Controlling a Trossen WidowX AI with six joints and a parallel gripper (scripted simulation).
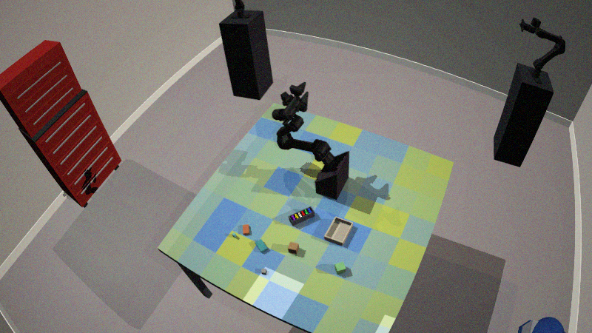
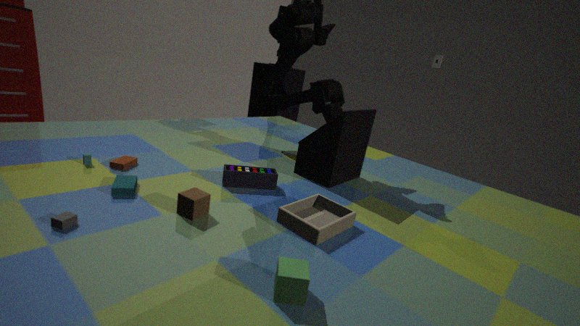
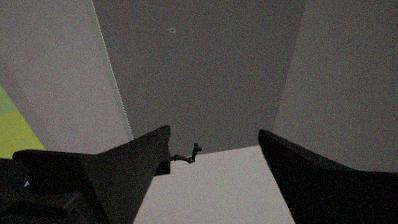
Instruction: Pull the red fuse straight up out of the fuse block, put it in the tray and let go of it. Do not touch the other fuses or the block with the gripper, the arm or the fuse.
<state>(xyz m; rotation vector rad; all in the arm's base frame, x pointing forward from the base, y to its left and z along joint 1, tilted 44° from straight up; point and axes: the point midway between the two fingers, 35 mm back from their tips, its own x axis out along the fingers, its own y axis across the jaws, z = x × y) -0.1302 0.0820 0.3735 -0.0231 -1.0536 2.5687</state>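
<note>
My gripper tip is 460 mm short of the red fuse, 440 mm above it and 130 mm to the right of it. Also, from my gripper tip: tray (490 mm ahead, 460 mm below, 340 mm to the left).
</note>
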